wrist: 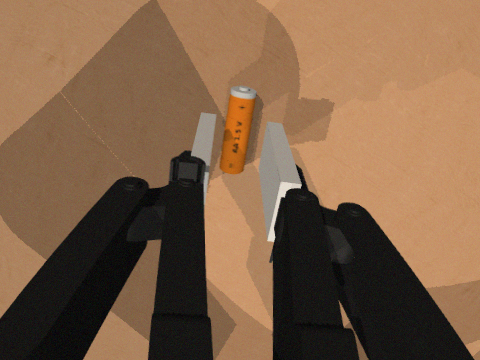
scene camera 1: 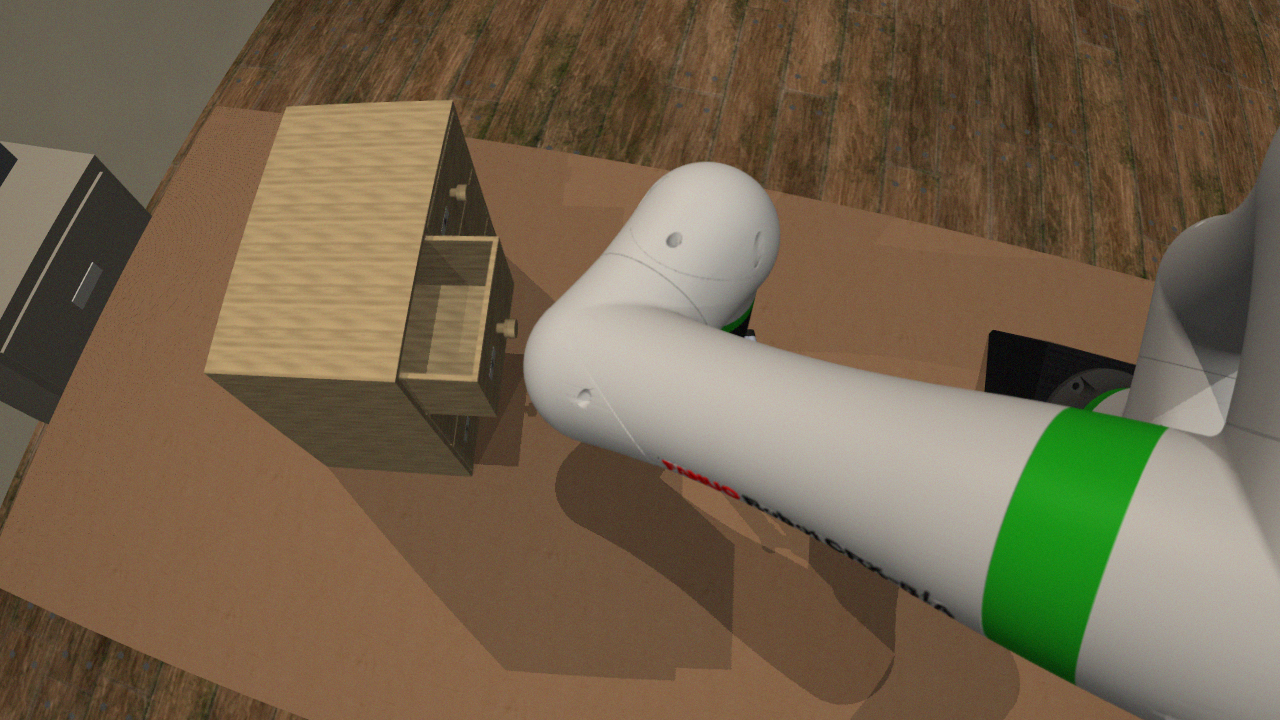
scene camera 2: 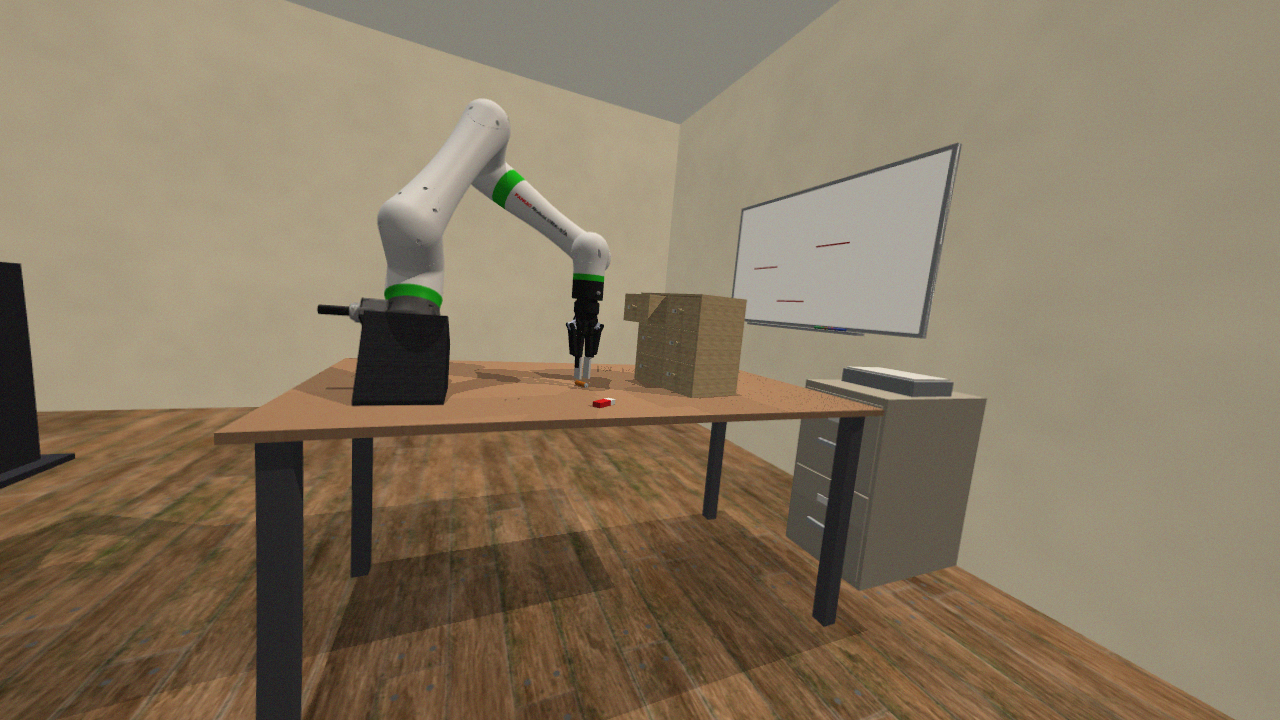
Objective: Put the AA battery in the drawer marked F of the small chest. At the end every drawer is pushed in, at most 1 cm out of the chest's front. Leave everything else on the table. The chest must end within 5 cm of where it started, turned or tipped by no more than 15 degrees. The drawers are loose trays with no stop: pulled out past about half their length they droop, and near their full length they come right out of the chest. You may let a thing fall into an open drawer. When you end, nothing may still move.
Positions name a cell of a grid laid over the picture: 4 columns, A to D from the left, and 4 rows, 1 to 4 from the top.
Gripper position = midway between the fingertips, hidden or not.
Observation:
I see my gripper (scene camera 2: B3), an orange AA battery (wrist: C2) and a small wooden chest (scene camera 1: A2).
My gripper also shows in the wrist view (wrist: B2). The wrist view misses the small wooden chest: it is out of frame.

